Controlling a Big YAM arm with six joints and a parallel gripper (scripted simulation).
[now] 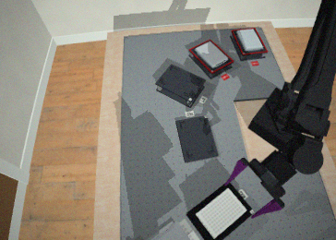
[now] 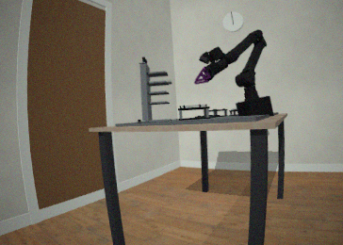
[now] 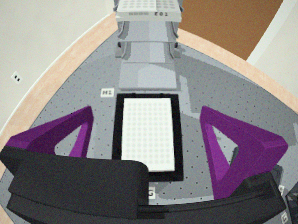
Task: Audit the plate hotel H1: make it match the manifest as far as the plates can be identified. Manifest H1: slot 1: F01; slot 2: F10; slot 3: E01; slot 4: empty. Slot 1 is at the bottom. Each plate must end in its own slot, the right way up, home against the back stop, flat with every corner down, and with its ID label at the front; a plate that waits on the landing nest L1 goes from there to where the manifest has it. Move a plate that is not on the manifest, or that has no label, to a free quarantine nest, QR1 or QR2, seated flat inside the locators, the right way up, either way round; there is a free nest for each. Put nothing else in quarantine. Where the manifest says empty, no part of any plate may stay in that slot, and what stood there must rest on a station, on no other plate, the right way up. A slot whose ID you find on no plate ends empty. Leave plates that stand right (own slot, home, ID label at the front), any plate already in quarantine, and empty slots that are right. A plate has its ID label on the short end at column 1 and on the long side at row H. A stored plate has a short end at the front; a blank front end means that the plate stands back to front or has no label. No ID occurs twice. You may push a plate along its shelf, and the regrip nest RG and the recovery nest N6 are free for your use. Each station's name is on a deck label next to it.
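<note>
Right now the black nest is 150 mm below my hand, 30 mm ahead of it and 10 mm to the left of it. From my hand the other things lie so: plate hotel (250 mm ahead, 110 mm to the left, 50 mm below); then L1 label (420 mm to the right, 200 mm below, 40 mm behind); then H1 deck label (200 mm below, 150 mm to the left, 90 mm ahead).
</note>
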